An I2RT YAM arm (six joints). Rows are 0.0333 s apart.
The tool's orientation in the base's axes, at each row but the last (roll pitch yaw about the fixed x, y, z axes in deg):
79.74 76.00 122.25
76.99 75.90 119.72
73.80 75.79 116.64
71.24 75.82 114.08
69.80 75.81 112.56
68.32 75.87 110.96
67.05 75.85 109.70
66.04 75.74 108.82
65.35 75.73 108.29
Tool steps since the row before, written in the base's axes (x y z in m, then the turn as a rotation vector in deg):
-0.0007 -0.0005 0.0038 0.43 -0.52 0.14
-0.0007 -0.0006 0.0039 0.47 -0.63 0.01
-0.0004 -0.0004 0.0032 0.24 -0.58 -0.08
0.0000 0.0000 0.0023 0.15 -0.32 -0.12
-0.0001 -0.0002 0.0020 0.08 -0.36 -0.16
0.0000 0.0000 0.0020 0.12 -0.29 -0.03
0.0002 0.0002 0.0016 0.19 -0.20 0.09
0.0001 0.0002 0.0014 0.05 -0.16 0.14
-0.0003 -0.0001 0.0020 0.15 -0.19 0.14
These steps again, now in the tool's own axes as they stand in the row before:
-0.0037 0.0010 -0.0007 -0.30 -0.62 -0.02
-0.0038 0.0010 -0.0007 -0.20 -0.76 -0.08
-0.0031 0.0007 -0.0003 -0.08 -0.59 -0.22
-0.0022 0.0005 0.0002 0.03 -0.35 -0.11
-0.0020 0.0004 0.0000 0.07 -0.35 -0.20
-0.0019 0.0005 0.0002 -0.05 -0.29 -0.11
-0.0015 0.0004 0.0004 -0.15 -0.25 0.02
-0.0013 0.0004 0.0003 -0.18 -0.12 -0.06
-0.0019 0.0006 -0.0001 -0.19 -0.20 0.00

